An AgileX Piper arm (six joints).
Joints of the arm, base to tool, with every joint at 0 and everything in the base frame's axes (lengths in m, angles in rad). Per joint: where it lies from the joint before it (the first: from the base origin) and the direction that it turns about. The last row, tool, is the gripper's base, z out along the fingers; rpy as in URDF.
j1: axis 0 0 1 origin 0 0 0.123
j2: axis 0 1 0 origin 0 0 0
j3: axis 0 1 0 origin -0.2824 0 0.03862
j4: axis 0.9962 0 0.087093 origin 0.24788 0 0.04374
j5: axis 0 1 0 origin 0 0 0
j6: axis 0.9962 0 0.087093 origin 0.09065 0 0.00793
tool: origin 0 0 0 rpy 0 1.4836 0
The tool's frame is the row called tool.
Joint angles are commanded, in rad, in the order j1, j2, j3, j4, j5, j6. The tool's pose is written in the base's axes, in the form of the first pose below.
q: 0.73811, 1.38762, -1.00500, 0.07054, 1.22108, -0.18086
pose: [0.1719 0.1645 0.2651], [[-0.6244 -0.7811 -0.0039], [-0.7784 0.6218 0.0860], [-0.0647 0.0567 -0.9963]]
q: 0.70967, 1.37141, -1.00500, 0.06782, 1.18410, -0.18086
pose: [0.1775 0.1600 0.2692], [[-0.6437 -0.7642 0.0409], [-0.7564 0.6434 0.1179], [-0.1164 0.0449 -0.9922]]
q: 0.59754, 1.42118, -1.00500, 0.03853, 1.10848, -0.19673
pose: [0.2071 0.1447 0.2577], [[-0.7051 -0.7033 0.0907], [-0.6957 0.7108 0.1034], [-0.1372 0.0098 -0.9905]]
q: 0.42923, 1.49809, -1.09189, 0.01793, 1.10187, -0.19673
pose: [0.2509 0.1164 0.2597], [[-0.8047 -0.5795 0.1292], [-0.5745 0.8149 0.0767], [-0.1497 -0.0125 -0.9886]]
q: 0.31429, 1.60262, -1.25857, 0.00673, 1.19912, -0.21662
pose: [0.2910 0.0952 0.2712], [[-0.8573 -0.5035 0.1070], [-0.5022 0.8638 0.0414], [-0.1133 -0.0183 -0.9934]]
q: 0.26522, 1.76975, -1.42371, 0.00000, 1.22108, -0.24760
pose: [0.3377 0.0917 0.2586], [[-0.8675 -0.4897 0.0876], [-0.4896 0.8716 0.0238], [-0.0880 -0.0222 -0.9959]]
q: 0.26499, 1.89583, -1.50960, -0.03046, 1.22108, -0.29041
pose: [0.3650 0.0964 0.2346], [[-0.8434 -0.5343 0.0565], [-0.5358 0.8442 -0.0143], [-0.0401 -0.0424 -0.9983]]
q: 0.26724, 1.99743, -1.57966, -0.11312, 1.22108, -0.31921
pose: [0.3867 0.0959 0.2131], [[-0.8118 -0.5819 0.0483], [-0.5836 0.8062 -0.0967], [0.0173 -0.1067 -0.9941]]
